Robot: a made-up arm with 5 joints.
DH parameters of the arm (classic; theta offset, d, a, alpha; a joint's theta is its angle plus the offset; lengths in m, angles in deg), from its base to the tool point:
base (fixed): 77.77 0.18 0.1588 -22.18
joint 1: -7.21 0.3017 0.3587 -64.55
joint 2: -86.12 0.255 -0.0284 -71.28
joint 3: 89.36 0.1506 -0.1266 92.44
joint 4: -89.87 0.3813 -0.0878 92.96
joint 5: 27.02 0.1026 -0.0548 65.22
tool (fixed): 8.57 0.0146 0 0
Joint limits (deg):
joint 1: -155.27..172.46
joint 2: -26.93..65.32
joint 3: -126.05..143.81
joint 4: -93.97..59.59
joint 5: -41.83..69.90
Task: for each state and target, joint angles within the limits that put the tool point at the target. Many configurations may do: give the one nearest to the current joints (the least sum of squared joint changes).
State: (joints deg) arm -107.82 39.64 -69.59 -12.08 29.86
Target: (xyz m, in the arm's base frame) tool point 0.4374 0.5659 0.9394
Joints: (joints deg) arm -100.94 35.92 -45.46 23.16 47.33
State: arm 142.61 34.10 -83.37 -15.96 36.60
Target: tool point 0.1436 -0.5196 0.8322
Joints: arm 165.46 33.86 -58.51 -8.37 42.45
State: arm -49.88 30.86 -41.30 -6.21 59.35
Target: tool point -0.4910 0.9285 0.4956
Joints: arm -5.20 49.72 -38.67 -18.93 37.34
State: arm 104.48 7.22 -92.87 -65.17 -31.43
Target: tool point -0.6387 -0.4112 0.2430
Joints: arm 96.62 13.36 -120.93 -52.55 -30.27
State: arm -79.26 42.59 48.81 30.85 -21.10
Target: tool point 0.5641 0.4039 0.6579
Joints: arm -50.54 48.87 91.61 56.60 -9.55
